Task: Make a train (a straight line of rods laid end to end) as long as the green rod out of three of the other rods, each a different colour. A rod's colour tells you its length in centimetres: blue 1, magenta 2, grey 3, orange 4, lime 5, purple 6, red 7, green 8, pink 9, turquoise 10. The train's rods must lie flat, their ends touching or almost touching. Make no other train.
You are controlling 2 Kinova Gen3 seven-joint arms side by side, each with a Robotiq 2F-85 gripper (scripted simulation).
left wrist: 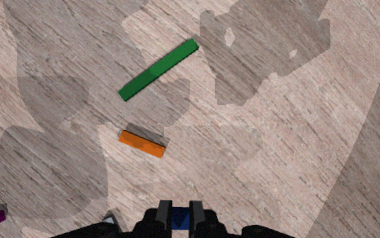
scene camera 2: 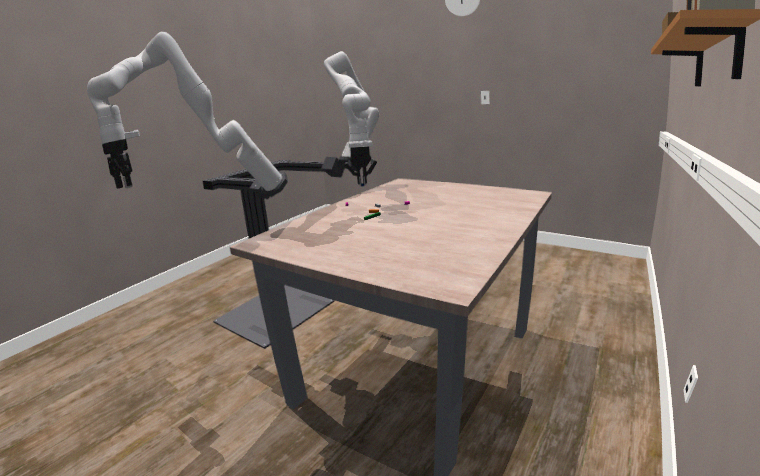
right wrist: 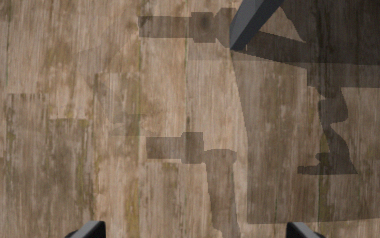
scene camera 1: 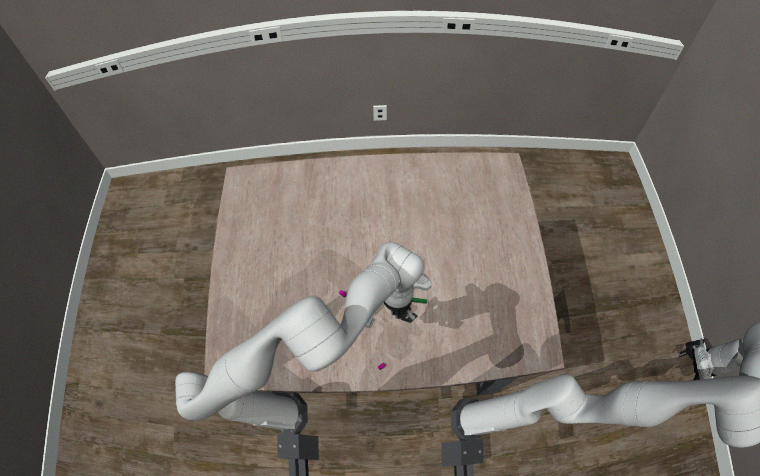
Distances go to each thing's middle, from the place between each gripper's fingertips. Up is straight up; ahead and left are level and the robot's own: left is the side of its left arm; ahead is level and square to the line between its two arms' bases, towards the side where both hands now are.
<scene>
I see the green rod [left wrist: 189,47] 12 cm below my left hand, 8 cm ahead of it and 5 cm to the right of it.
Right now the green rod is 780 mm to the left of my right hand [scene camera 2: 124,187], 340 mm ahead of it and 280 mm below it.
</scene>
